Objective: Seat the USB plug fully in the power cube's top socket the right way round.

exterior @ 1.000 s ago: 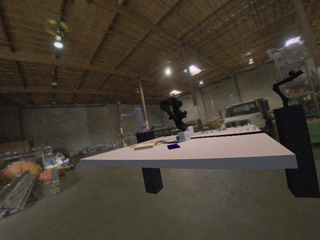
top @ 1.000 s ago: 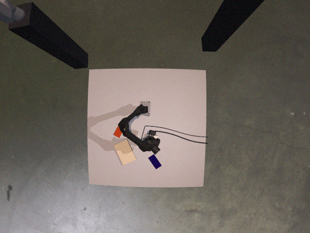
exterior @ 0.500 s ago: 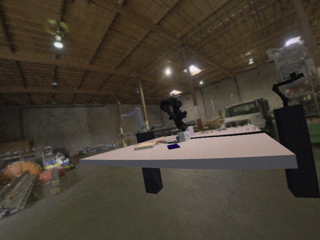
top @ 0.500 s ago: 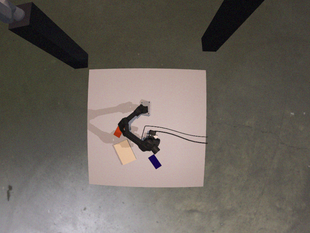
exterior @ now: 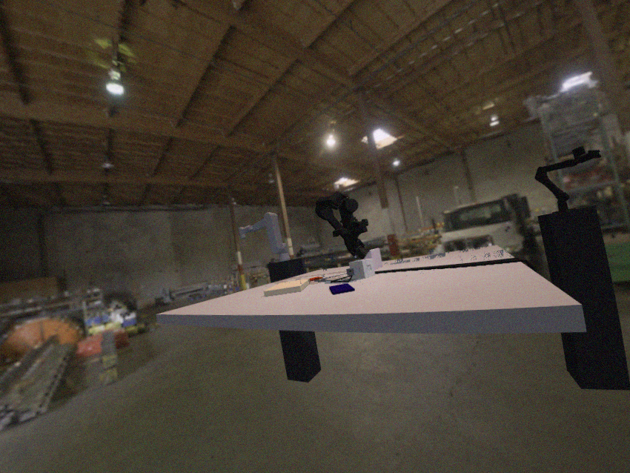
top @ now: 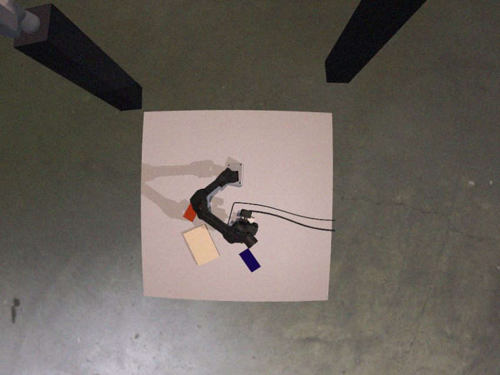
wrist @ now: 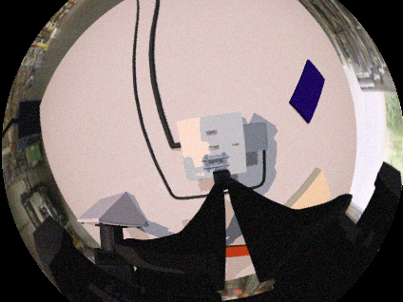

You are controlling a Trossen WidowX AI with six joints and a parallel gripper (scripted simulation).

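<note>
My gripper tip is 2 cm above the dark USB plug. From my gripper tip the other things lie so: orange block: 34 cm to the right, 12 cm below, 8 cm behind; then beige block: 29 cm to the right, 15 cm ahead, 12 cm below; then dark blue block: 27 cm ahead, 12 cm below, 3 cm to the left.
</note>
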